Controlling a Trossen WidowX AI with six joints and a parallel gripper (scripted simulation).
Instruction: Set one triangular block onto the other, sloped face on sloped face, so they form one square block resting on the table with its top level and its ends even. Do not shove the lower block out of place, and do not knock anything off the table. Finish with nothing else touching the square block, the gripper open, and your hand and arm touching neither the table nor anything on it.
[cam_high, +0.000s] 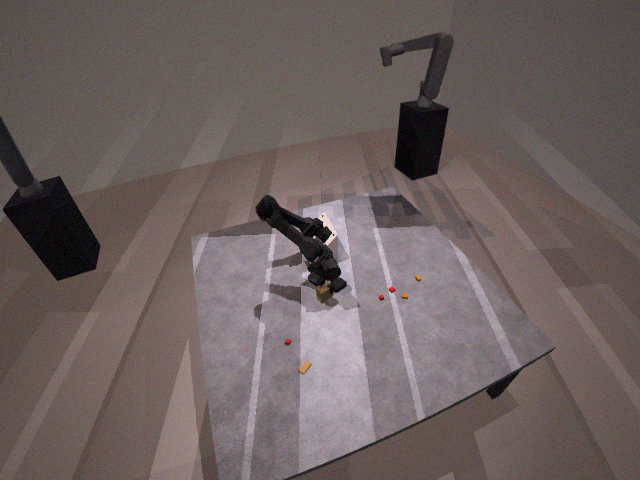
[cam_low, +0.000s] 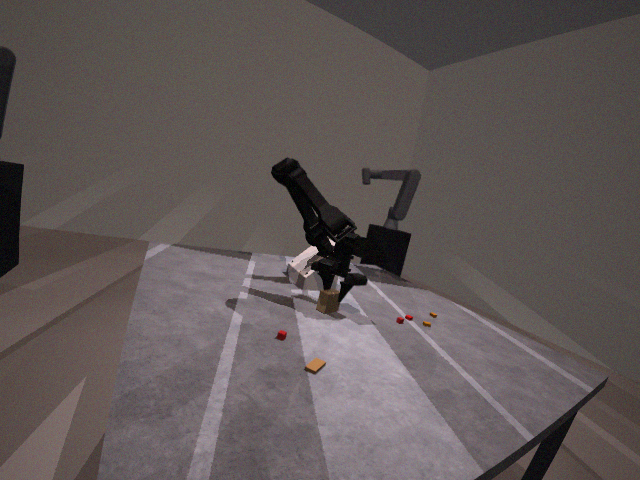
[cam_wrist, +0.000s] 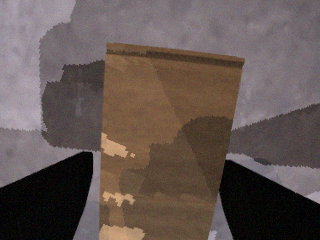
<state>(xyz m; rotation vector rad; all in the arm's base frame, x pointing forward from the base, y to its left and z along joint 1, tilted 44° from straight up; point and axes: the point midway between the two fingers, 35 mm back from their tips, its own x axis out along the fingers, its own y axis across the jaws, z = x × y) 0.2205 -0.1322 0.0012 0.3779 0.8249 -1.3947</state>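
The tan wooden block lies 1 cm above my gripper tip. The rest, counted from my gripper tip: flat tan piece (28 cm ahead, 22 cm to the right, 3 cm below).
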